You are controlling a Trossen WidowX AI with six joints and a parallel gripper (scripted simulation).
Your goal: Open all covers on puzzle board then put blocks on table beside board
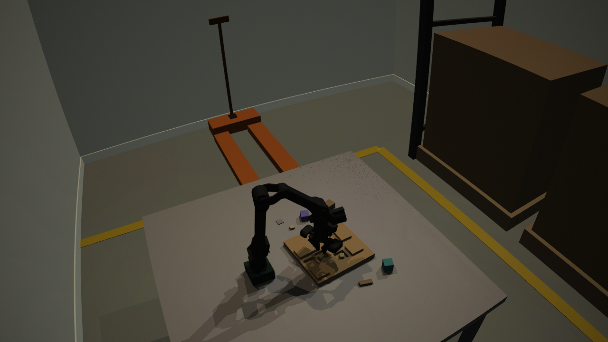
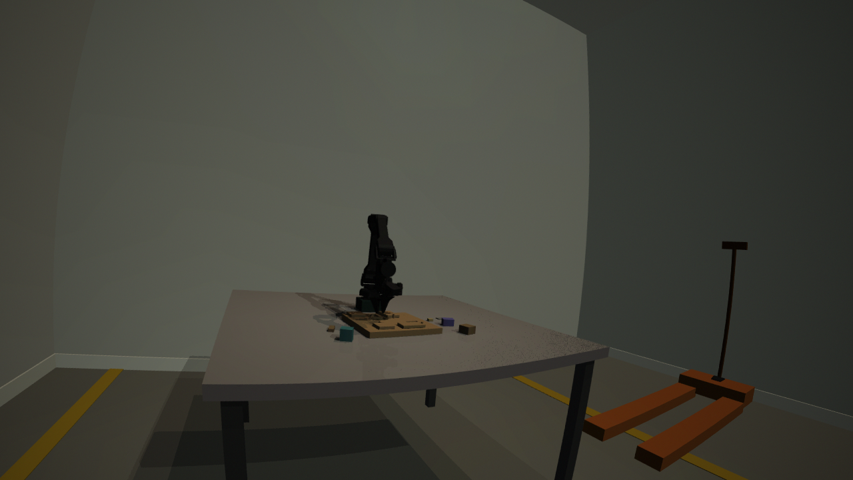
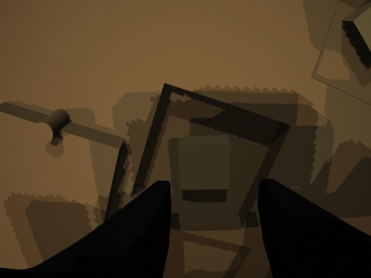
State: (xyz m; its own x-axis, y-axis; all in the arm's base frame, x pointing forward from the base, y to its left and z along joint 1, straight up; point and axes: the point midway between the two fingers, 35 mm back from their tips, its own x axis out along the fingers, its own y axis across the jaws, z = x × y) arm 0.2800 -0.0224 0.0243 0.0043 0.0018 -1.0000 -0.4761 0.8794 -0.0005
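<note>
Now: gripper tip 4 cm short of the wooden puzzle board, 1 cm to the right of it and 2 cm above it. The rest, counted from my gripper tip: purple block: 3 cm ahead, 28 cm to the left, 3 cm below; teal block: 23 cm ahead, 18 cm to the right, 2 cm below; small flat brown piece: 11 cm ahead, 21 cm to the right, 4 cm below.
</note>
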